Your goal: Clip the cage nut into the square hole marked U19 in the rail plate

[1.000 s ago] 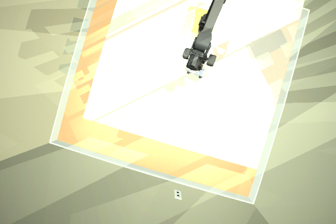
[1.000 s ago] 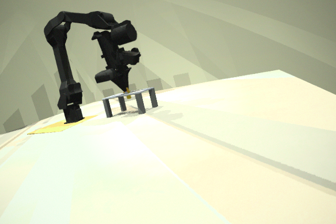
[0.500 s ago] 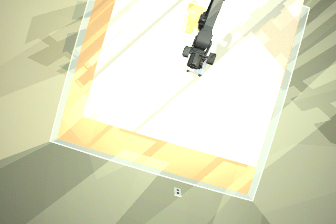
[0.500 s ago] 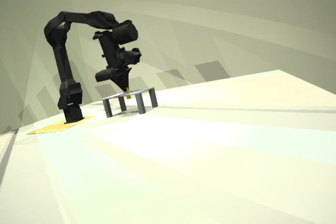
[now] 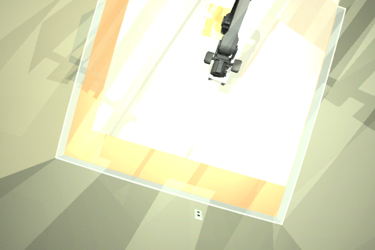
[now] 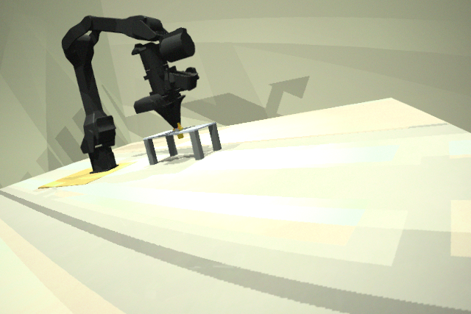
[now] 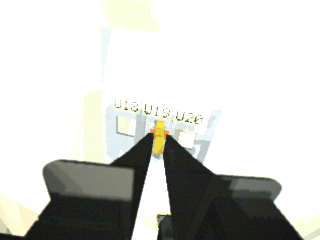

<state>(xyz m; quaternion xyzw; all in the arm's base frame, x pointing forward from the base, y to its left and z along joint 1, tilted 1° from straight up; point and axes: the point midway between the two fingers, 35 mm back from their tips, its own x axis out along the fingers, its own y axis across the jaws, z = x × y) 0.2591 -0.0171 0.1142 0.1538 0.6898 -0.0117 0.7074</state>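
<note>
Right now my gripper tip is 10 mm above the yellow cage nut.
</note>
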